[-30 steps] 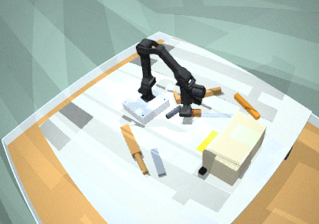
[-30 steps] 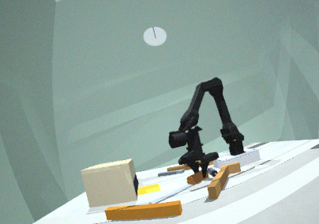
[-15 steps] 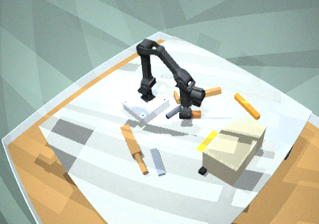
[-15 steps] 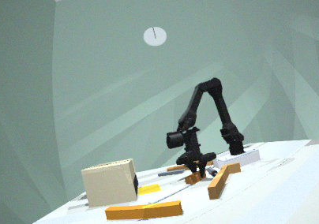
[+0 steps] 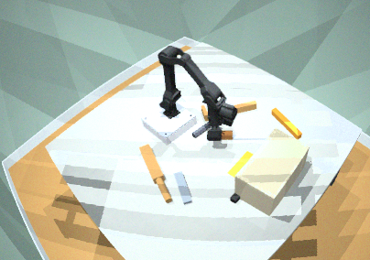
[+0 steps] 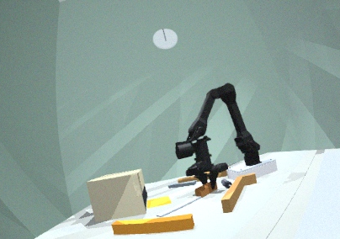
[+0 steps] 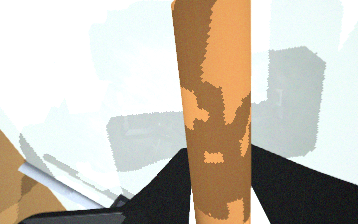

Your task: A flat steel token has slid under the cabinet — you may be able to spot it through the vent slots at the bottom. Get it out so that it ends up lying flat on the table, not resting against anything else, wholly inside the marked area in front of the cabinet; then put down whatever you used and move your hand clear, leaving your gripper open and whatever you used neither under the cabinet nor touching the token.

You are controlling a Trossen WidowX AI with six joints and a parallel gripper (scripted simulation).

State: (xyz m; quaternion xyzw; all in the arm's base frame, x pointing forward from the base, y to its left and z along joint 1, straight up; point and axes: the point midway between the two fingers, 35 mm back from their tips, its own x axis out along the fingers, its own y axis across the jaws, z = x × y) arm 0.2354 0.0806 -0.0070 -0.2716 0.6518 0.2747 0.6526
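Now: gripper tip 1 cm short of the orange paddle, 34 cm to the left of it and 1 cm below it. Round my gripper tip: orange bar 19 cm ahead, 31 cm to the left; grey flat bar 12 cm ahead, 29 cm to the right.
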